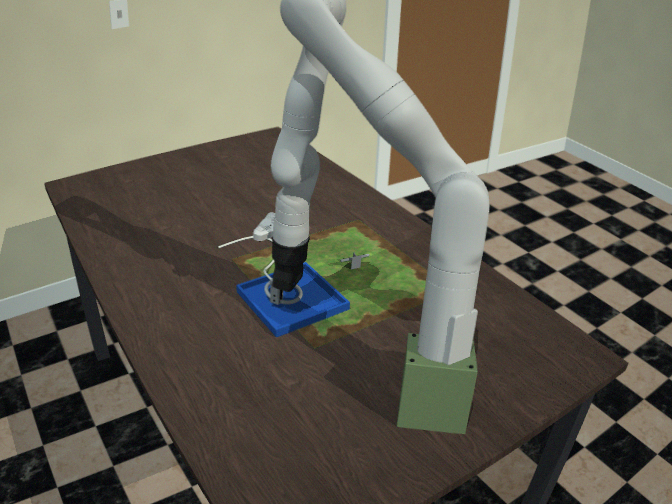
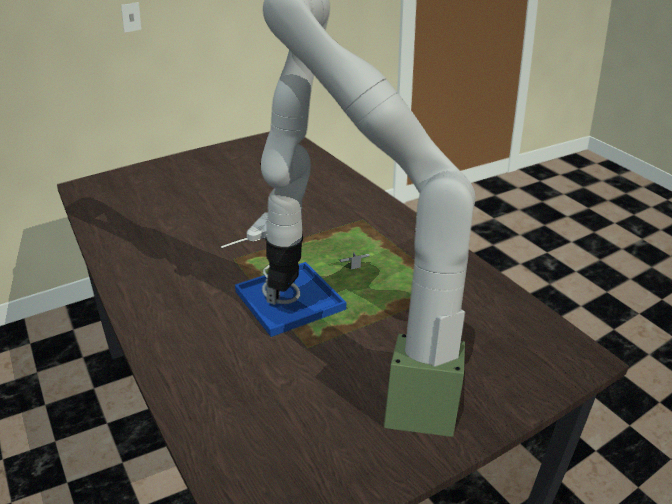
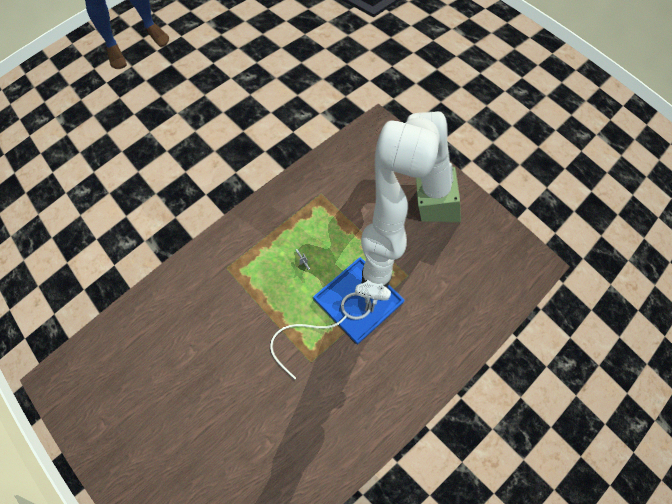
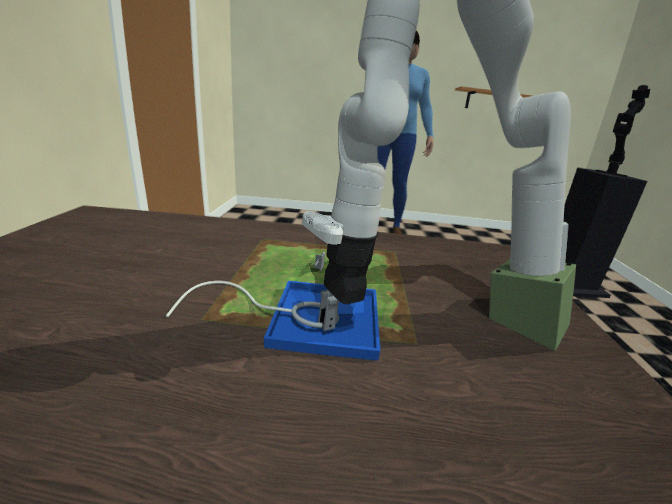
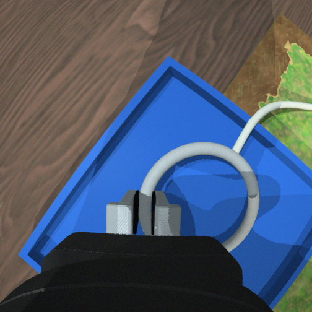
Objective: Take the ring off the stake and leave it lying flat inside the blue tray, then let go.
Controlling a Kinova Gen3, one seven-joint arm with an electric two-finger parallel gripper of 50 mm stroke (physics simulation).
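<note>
The pale grey ring [image 1: 301, 293] [image 2: 298, 293] [image 3: 343, 306] [image 4: 306, 322] [image 5: 202, 148] is off the stake and roughly level, inside the walls of the blue tray [image 1: 312, 321] [image 2: 306, 320] [image 3: 379, 321] [image 4: 320, 349] [image 5: 97, 157]. It is low over the tray floor; I cannot tell whether it touches. My gripper [image 1: 277, 295] [image 2: 273, 295] [image 4: 328, 311] [image 5: 144, 205] is shut on one side of the ring, fingers pointing down. A white cord [image 3: 271, 347] [image 4: 217, 281] [image 5: 250, 126] runs from the ring over the tray wall. The small grey stake [image 1: 356, 261] [image 2: 355, 261] [image 3: 302, 260] [image 4: 318, 262] stands apart.
A green and brown mat [image 1: 390, 265] [image 3: 271, 276] lies partly under the tray. The arm's green base block [image 1: 436, 396] [image 2: 423, 398] [image 3: 439, 211] [image 4: 523, 306] stands on the table. A person [image 4: 404, 157] stands beyond the table.
</note>
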